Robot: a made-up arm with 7 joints. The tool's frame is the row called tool. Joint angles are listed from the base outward. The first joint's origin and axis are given. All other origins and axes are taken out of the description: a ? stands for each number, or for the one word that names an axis. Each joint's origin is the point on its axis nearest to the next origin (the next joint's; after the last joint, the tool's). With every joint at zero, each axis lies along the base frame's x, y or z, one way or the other. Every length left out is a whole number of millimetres.
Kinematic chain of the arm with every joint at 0, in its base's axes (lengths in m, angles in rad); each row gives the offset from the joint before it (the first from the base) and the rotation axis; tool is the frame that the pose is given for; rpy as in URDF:
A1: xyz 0 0 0.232 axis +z
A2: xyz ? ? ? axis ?
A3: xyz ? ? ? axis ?
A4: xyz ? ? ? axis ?
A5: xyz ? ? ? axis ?
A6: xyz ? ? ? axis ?
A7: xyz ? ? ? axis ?
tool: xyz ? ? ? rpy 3.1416 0 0
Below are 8 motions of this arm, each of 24 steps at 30 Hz.
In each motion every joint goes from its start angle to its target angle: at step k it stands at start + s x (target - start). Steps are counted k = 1, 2, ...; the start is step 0. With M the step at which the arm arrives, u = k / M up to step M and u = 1 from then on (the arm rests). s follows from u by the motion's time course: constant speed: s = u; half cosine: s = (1 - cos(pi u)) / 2; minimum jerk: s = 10 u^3 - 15 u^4 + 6 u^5.
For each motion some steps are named. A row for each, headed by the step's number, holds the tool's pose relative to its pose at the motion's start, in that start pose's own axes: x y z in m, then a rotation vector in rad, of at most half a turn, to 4 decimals.
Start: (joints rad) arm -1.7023 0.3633 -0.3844 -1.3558 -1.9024 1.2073 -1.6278
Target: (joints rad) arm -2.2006 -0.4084 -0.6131 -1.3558 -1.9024 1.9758 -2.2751
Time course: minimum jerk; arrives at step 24
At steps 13, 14, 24:
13: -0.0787 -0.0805 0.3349 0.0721 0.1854 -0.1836
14: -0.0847 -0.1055 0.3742 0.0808 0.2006 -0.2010
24: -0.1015 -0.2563 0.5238 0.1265 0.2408 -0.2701

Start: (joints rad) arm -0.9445 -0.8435 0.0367 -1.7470 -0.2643 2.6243 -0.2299
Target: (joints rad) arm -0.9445 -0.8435 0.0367 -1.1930 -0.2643 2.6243 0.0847
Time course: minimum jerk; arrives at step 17
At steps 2, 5, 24:
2: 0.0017 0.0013 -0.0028 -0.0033 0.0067 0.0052
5: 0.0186 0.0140 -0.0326 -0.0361 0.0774 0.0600
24: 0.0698 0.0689 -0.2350 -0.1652 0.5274 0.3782

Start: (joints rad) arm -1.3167 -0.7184 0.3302 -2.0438 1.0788 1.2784 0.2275
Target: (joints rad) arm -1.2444 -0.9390 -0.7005 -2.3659 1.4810 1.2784 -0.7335
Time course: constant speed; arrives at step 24
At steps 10, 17, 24:
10: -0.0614 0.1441 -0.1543 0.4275 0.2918 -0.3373
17: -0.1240 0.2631 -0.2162 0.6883 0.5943 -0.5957
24: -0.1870 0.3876 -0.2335 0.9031 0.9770 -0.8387

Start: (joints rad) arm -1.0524 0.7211 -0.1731 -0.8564 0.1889 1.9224 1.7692
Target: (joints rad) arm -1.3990 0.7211 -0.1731 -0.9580 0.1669 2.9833 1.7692
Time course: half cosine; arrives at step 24
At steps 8, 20, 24:
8: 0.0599 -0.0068 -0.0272 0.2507 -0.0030 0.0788
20: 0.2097 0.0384 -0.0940 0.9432 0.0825 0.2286
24: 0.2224 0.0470 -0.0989 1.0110 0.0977 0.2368

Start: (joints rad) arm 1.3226 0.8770 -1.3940 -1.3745 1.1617 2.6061 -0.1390
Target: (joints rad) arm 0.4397 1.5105 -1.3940 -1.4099 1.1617 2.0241 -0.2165
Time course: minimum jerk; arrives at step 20
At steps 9, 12, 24:
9: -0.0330 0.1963 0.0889 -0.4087 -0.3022 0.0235
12: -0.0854 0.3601 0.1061 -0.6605 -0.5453 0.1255
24: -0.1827 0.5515 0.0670 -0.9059 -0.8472 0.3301

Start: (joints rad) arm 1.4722 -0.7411 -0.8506 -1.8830 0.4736 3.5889 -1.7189
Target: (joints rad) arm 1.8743 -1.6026 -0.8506 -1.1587 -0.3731 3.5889 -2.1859
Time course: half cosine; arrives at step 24
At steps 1, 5, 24:
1: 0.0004 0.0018 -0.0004 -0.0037 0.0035 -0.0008
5: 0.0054 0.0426 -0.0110 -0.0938 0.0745 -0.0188
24: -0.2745 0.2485 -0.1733 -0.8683 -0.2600 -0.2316

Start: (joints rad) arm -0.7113 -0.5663 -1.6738 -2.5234 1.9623 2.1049 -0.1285
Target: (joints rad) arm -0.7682 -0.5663 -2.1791 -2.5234 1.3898 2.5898 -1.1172
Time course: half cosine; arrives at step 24
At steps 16, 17, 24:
16: 0.0373 -0.0479 -0.2115 -0.3119 0.5215 -0.8240
17: 0.0370 -0.0492 -0.2269 -0.3520 0.5524 -0.8772
24: 0.0327 -0.0516 -0.2813 -0.5152 0.6507 -1.0583

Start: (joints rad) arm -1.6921 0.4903 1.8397 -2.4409 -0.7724 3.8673 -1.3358
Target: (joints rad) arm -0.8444 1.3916 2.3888 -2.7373 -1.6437 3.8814 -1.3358
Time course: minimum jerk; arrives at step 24
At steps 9, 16, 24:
9: 0.1341 0.0223 -0.0023 -0.1388 0.5444 -0.0051
16: 0.2699 0.0825 -0.1413 -0.6644 1.3919 -0.0471
24: 0.2685 0.0961 -0.2087 -0.9776 1.6205 -0.0593

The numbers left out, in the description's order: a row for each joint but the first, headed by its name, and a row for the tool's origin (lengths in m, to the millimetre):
A2: xyz 0 0 0, axis +y
A3: xyz 0 0 0.193, axis +z
A4: xyz 0.1 0 0, axis -y
A5: xyz -0.077 0 0.36, axis +z
A6: xyz 0 0 0, axis -y
A7: xyz 0.133 0 0, axis -z
tool: xyz 0 0 0

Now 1 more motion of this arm.
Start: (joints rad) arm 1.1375 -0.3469 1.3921 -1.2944 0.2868 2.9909 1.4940
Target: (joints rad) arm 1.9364 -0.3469 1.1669 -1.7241 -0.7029 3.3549 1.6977
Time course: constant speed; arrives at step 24
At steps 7, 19, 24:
7: -0.0911 0.0207 -0.0172 0.0426 -0.1125 -0.1923
19: -0.2324 0.0768 -0.0927 0.1822 -0.4210 -0.5162
24: -0.2778 0.1068 -0.1395 0.2604 -0.5881 -0.6438

